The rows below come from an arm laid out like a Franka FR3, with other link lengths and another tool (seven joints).
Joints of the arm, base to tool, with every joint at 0 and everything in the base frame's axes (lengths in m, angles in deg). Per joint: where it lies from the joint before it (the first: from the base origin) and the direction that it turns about. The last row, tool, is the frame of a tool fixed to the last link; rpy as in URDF.
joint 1: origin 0 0 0.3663 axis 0 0 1
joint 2: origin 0 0 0 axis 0 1 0
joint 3: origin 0 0 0.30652 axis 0 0 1
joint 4: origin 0.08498 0 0 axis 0 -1 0
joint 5: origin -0.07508 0 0.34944 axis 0 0 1
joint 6: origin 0 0 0 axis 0 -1 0
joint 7: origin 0.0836 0 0 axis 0 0 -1
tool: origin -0.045 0.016 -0.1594 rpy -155.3 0 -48.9
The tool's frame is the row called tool.
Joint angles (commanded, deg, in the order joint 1, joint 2, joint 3, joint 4, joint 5, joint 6, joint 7), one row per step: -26.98 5.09 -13.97 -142.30 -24.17 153.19 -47.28; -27.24 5.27 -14.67 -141.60 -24.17 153.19 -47.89; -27.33 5.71 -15.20 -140.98 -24.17 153.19 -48.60; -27.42 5.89 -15.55 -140.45 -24.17 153.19 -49.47; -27.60 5.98 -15.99 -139.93 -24.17 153.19 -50.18; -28.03 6.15 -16.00 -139.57 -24.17 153.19 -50.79; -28.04 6.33 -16.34 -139.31 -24.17 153.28 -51.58; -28.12 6.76 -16.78 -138.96 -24.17 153.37 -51.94
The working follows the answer.
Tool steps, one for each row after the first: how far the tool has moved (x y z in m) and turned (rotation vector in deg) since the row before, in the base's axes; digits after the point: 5 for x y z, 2 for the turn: -0.00179 -0.00863 0.00292 -0.42 -0.18 -0.35; -0.00086 -0.00635 0.00062 -0.24 0.14 0.08; 0.00004 -0.00531 0.00200 -0.28 0.01 0.42; -0.00102 -0.00616 0.00262 -0.33 -0.09 0.08; -0.00095 -0.00430 0.00098 -0.15 0.05 0.16; -0.00073 -0.00362 0.00055 -0.14 0.12 0.44; -0.00176 -0.00440 -0.00082 -0.11 0.17 -0.14
Tool pose at each row, in the base's axes (x y z in m, rotation vector in deg; rounded; the steps above come from the unrounded poses): 0.30180 -0.31007 0.26422 -167.07 30.37 -7.96; 0.30000 -0.31870 0.26714 -167.35 30.89 -8.40; 0.29915 -0.32505 0.26776 -167.63 30.80 -8.27; 0.29919 -0.33036 0.26976 -168.00 30.21 -8.29; 0.29817 -0.33652 0.27238 -168.32 30.11 -8.51; 0.29721 -0.34082 0.27336 -168.52 29.89 -8.46; 0.29648 -0.34444 0.27391 -168.78 29.27 -8.27; 0.29472 -0.34884 0.27309 -168.90 29.50 -8.07

